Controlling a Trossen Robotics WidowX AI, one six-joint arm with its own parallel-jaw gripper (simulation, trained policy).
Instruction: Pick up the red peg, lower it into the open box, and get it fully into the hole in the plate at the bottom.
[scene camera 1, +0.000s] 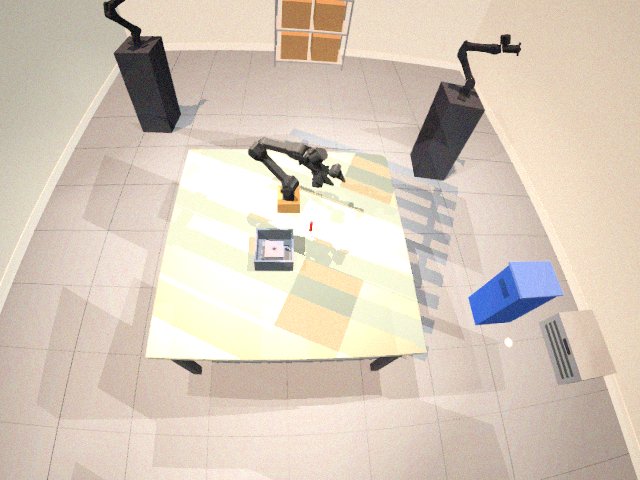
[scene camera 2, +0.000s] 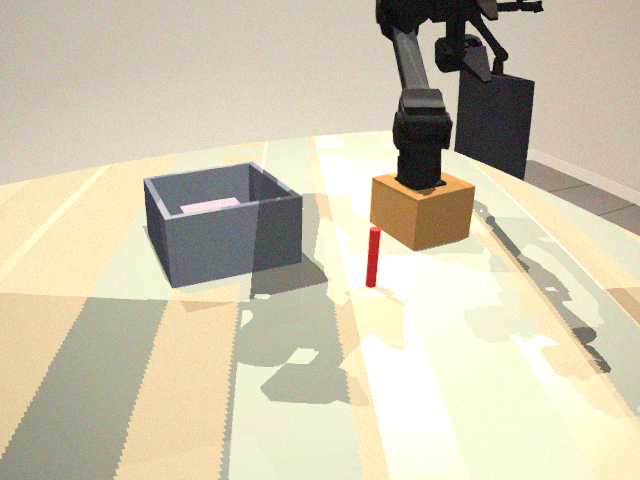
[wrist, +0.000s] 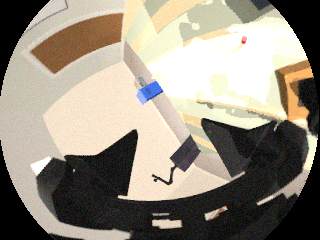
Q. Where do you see my gripper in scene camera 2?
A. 491, 52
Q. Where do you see my gripper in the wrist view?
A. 169, 127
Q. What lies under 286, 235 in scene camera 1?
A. A grey box.
